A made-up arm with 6 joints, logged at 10 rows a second.
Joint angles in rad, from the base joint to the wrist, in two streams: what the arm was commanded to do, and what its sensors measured. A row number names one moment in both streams.
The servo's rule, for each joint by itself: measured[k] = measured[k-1] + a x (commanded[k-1-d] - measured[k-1]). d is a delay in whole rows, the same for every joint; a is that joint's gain. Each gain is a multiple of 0.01, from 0.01 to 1. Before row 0 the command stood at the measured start. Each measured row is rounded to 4 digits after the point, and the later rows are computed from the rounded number. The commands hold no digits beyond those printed.
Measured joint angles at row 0: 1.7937 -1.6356 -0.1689 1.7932 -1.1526 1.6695
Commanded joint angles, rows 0 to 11: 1.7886 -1.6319 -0.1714 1.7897 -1.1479 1.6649; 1.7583 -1.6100 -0.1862 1.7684 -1.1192 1.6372; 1.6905 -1.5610 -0.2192 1.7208 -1.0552 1.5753; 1.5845 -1.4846 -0.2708 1.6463 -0.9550 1.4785; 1.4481 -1.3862 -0.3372 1.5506 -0.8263 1.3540; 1.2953 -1.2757 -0.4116 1.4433 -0.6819 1.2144; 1.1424 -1.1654 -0.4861 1.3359 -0.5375 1.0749; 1.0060 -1.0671 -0.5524 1.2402 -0.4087 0.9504; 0.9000 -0.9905 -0.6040 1.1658 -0.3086 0.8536; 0.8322 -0.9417 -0.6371 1.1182 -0.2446 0.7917; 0.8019 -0.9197 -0.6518 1.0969 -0.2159 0.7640; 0.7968 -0.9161 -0.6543 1.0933 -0.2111 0.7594
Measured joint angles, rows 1 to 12: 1.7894 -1.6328 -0.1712 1.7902 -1.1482 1.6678; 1.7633 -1.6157 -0.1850 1.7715 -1.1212 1.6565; 1.7021 -1.5747 -0.2165 1.7279 -1.0598 1.6265; 1.6033 -1.5071 -0.2665 1.6577 -0.9623 1.5717; 1.4729 -1.4164 -0.3315 1.5656 -0.8358 1.4912; 1.3237 -1.3109 -0.4052 1.4604 -0.6927 1.3888; 1.1714 -1.2018 -0.4796 1.3533 -0.5484 1.2727; 1.0325 -1.1008 -0.5466 1.2560 -0.4185 1.1534; 0.9212 -1.0181 -0.5994 1.1784 -0.3163 1.0425; 0.8464 -0.9608 -0.6341 1.1266 -0.2496 0.9497; 0.8090 -0.9300 -0.6504 1.1011 -0.2183 0.8810; 0.7988 -0.9196 -0.6540 1.0944 -0.2116 0.8360
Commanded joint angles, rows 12 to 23: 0.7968 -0.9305 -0.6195 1.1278 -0.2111 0.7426; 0.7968 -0.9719 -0.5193 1.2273 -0.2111 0.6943; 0.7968 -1.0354 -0.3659 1.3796 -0.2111 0.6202; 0.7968 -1.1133 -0.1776 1.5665 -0.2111 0.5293; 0.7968 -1.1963 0.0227 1.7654 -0.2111 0.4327; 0.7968 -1.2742 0.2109 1.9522 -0.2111 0.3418; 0.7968 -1.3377 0.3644 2.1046 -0.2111 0.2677; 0.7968 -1.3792 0.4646 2.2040 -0.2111 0.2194; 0.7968 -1.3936 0.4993 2.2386 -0.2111 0.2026; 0.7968 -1.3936 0.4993 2.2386 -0.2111 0.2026; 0.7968 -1.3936 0.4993 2.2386 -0.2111 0.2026; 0.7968 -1.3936 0.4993 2.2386 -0.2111 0.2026
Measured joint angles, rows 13 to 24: 0.7971 -0.9278 -0.6223 1.1231 -0.2111 0.8014; 0.7968 -0.9609 -0.5275 1.2127 -0.2111 0.7618; 0.7968 -1.0168 -0.3788 1.3562 -0.2111 0.7094; 0.7968 -1.0892 -0.1937 1.5371 -0.2111 0.6428; 0.7968 -1.1695 0.0054 1.7334 -0.2111 0.5651; 0.7968 -1.2480 0.1945 1.9216 -0.2111 0.4825; 0.7968 -1.3153 0.3508 2.0790 -0.2111 0.4030; 0.7968 -1.3632 0.4555 2.1865 -0.2111 0.3351; 0.7968 -1.3860 0.4958 2.2313 -0.2111 0.2861; 0.7968 -1.3917 0.4990 2.2376 -0.2111 0.2552; 0.7968 -1.3931 0.4993 2.2385 -0.2111 0.2357; 0.7968 -1.3935 0.4993 2.2386 -0.2111 0.2235
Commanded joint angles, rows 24 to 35: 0.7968 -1.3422 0.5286 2.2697 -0.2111 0.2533; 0.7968 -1.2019 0.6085 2.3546 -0.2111 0.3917; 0.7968 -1.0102 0.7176 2.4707 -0.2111 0.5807; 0.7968 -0.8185 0.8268 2.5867 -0.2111 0.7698; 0.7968 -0.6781 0.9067 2.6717 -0.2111 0.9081; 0.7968 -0.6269 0.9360 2.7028 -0.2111 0.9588; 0.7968 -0.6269 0.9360 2.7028 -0.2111 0.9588; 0.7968 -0.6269 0.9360 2.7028 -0.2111 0.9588; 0.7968 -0.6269 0.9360 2.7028 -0.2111 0.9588; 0.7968 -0.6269 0.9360 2.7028 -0.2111 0.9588; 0.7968 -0.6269 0.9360 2.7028 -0.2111 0.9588; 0.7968 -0.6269 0.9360 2.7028 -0.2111 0.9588
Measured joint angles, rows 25 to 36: 0.7968 -1.3550 0.5263 2.2653 -0.2111 0.2345; 0.7968 -1.2402 0.6019 2.3421 -0.2111 0.2927; 0.7968 -1.0677 0.7083 2.4527 -0.2111 0.3993; 0.7968 -0.8808 0.8173 2.5679 -0.2111 0.5364; 0.7968 -0.7288 0.8995 2.6572 -0.2111 0.6739; 0.7968 -0.6524 0.9331 2.6964 -0.2111 0.7793; 0.7968 -0.6333 0.9358 2.7019 -0.2111 0.8457; 0.7968 -0.6285 0.9360 2.7027 -0.2111 0.8875; 0.7968 -0.6273 0.9360 2.7028 -0.2111 0.9139; 0.7968 -0.6270 0.9360 2.7028 -0.2111 0.9305; 0.7968 -0.6269 0.9360 2.7028 -0.2111 0.9410; 0.7968 -0.6269 0.9360 2.7028 -0.2111 0.9476
